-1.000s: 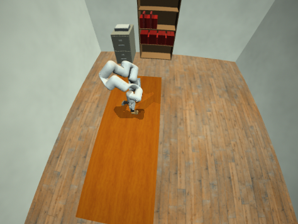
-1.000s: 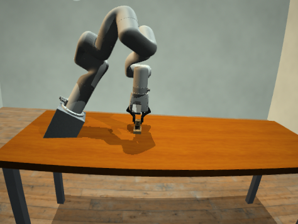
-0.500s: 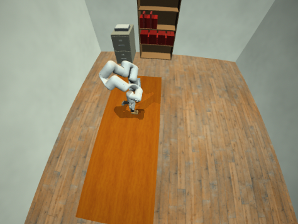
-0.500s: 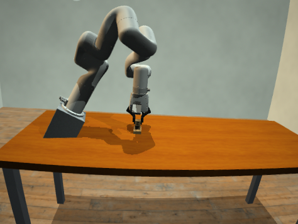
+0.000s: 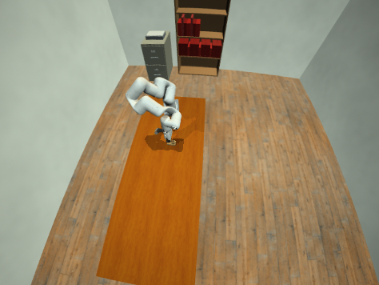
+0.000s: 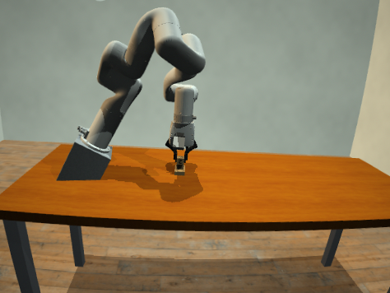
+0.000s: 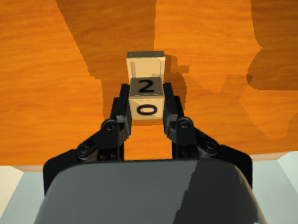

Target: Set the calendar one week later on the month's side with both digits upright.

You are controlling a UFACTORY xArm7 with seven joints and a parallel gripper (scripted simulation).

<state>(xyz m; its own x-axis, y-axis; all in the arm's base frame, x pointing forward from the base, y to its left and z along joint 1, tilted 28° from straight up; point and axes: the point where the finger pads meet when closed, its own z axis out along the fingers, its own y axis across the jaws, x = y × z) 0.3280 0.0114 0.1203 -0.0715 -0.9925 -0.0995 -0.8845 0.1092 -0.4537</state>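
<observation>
Now: hand 7 cm above the wooden tray and 2 cm to the right of it.
</observation>
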